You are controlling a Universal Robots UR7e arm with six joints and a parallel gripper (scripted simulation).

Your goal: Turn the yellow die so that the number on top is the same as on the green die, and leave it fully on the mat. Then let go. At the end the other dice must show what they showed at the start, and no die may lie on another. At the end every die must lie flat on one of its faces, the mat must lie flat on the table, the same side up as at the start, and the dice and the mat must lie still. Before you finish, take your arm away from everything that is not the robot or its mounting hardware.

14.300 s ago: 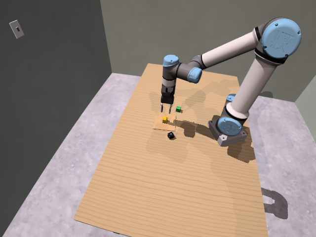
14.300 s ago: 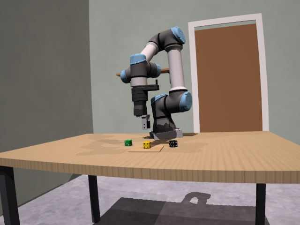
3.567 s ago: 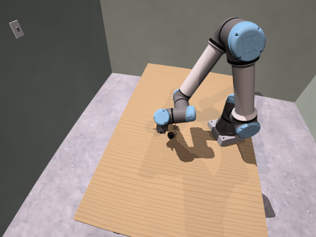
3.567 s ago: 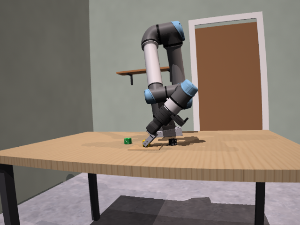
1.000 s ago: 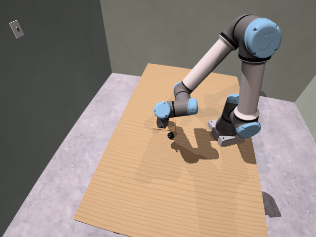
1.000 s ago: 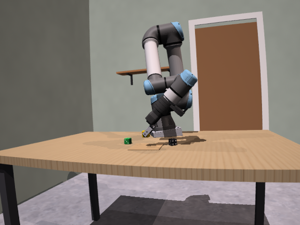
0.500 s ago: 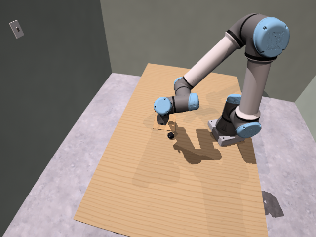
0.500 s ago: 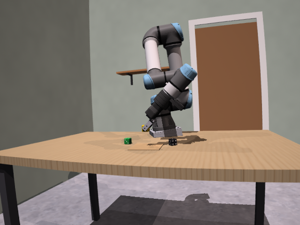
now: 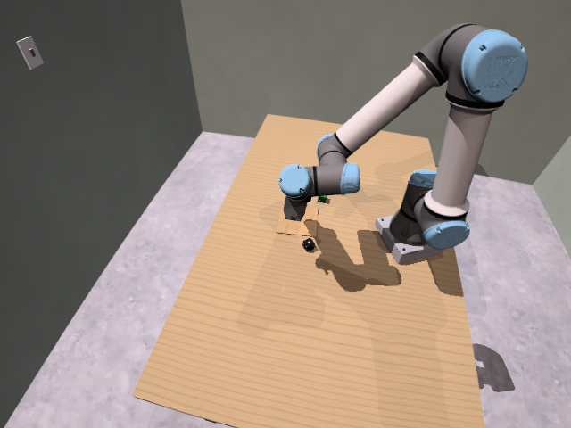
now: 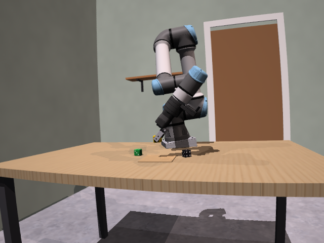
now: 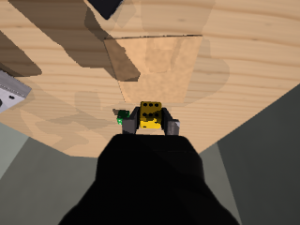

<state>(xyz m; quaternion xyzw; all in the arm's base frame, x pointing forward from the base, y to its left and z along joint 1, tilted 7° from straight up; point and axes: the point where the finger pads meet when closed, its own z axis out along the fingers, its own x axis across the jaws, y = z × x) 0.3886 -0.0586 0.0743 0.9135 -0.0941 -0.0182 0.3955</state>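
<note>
Now: hand 10 mm to the left of the yellow die and 10 mm above it. The rest, counted from my hand: tan mat (10 mm to the right, 90 mm below); then green die (100 mm behind, 120 mm to the right, 80 mm below); then black die (30 mm behind, 110 mm to the left, 80 mm below).
</note>
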